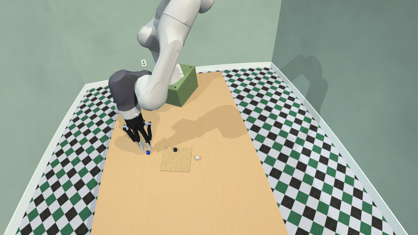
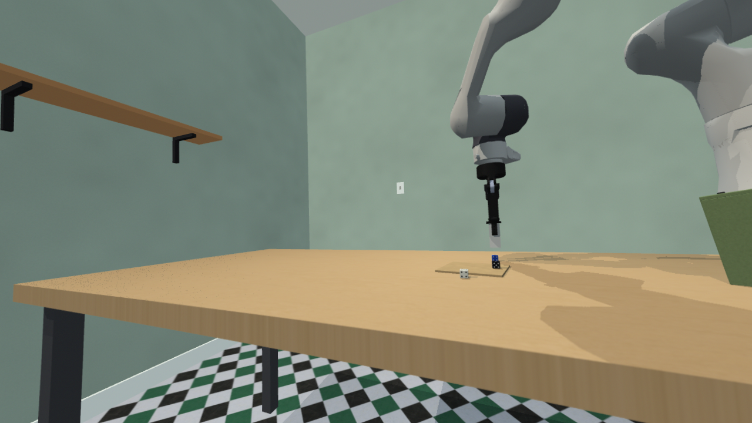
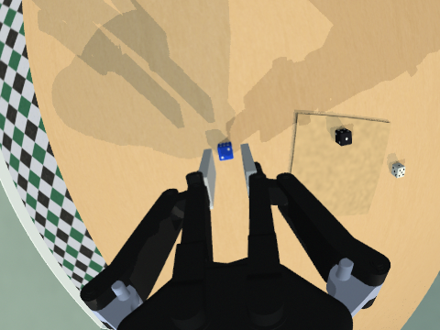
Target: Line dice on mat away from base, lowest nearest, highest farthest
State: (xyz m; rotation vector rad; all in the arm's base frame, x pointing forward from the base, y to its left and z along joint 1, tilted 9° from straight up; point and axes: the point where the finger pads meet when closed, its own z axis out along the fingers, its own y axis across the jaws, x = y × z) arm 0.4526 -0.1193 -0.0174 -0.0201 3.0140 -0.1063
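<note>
My hand is 60 mm above the blue die. Round my hand: black die 140 mm to the left, 60 mm below; tan mat 140 mm to the left, 70 mm below, 50 mm ahead; white die 240 mm to the left, 60 mm below, 60 mm ahead.
</note>
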